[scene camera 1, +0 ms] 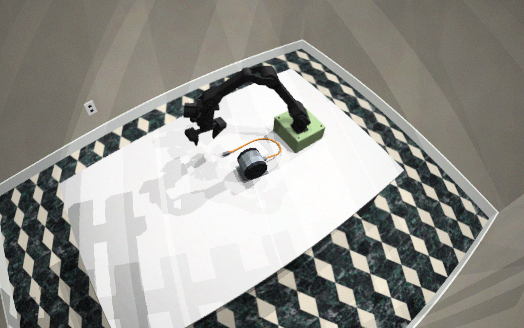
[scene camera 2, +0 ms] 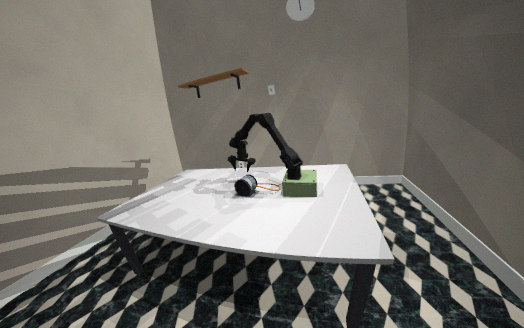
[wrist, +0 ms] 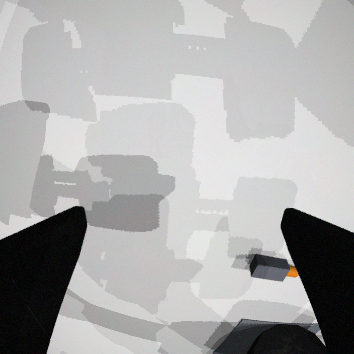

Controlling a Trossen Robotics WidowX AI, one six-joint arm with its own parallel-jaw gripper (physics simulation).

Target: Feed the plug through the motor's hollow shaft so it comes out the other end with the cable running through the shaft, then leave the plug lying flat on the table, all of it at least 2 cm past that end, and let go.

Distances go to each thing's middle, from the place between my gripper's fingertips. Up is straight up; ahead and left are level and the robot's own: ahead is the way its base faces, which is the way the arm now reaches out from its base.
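Labels:
Small plug (wrist: 261, 266): 6 cm below my hand, 8 cm behind it, 6 cm to the left of it.

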